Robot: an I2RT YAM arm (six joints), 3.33 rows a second.
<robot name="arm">
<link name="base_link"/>
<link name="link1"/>
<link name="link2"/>
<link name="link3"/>
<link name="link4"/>
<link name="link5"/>
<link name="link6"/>
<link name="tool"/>
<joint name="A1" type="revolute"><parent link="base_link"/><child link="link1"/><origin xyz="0 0 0.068"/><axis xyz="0 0 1"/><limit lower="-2.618" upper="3.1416"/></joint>
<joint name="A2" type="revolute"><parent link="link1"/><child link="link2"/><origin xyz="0.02 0.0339 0.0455" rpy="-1.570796 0 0"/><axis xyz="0 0 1"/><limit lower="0" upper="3.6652"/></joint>
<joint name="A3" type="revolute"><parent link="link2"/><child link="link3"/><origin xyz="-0.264 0 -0.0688" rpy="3.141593 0 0"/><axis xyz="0 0 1"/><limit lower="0" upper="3.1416"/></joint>
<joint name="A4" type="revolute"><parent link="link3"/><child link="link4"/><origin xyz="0.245 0.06 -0.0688"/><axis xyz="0 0 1"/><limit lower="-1.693" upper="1.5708"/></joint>
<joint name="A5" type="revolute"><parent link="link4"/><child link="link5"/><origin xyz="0.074 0.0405 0.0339" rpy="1.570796 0 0"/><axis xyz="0 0 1"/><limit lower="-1.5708" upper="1.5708"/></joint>
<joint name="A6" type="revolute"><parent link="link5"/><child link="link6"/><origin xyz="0.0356 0 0.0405" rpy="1.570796 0 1.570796"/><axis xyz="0 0 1"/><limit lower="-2.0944" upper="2.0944"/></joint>
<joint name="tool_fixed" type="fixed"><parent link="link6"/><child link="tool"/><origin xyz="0 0 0" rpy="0 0 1.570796"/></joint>
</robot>
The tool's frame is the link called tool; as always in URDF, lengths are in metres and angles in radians.
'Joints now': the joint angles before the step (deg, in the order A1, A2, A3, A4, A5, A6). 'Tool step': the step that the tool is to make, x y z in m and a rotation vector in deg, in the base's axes. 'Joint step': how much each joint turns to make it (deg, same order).
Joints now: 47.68, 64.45, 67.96, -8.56, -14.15, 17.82
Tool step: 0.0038, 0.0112, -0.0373, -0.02, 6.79, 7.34
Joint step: 0.02, 1.21, -6.68, 4.64, -7.85, 4.33
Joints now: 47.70, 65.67, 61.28, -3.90, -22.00, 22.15
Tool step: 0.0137, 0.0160, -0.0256, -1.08, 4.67, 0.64
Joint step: 0.00, 4.49, -1.94, 3.56, -1.09, 2.79
